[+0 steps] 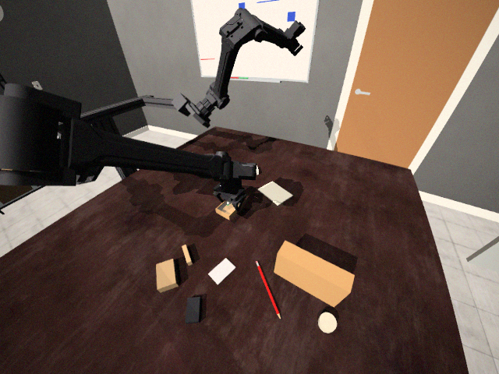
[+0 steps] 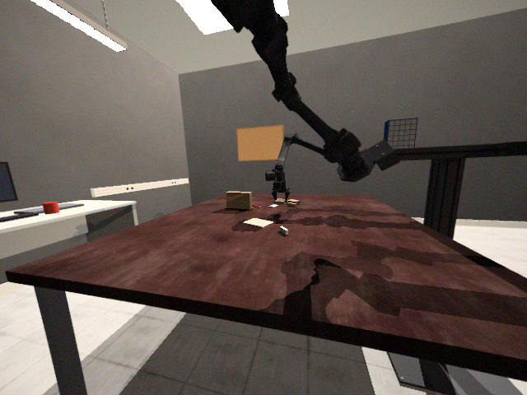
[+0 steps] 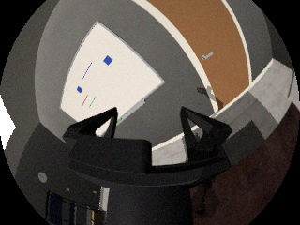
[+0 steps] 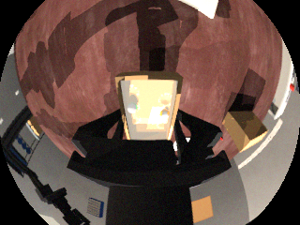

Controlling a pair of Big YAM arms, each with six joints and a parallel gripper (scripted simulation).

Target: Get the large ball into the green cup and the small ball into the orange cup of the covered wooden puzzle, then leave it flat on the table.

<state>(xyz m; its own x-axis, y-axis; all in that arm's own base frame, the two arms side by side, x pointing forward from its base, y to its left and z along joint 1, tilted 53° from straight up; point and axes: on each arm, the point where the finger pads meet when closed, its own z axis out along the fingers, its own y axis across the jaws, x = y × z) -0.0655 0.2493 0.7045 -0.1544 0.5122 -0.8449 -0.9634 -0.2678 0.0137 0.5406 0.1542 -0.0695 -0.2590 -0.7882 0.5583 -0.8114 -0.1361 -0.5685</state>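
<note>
The wooden puzzle is 10 mm below my right hand. Round my right hand: pale flat card 250 mm to the left, 80 mm below, 70 mm ahead; then red pencil 270 mm ahead, 160 mm to the right, 80 mm below; then cardboard box 360 mm ahead, 70 mm to the right, 20 mm below.
</note>
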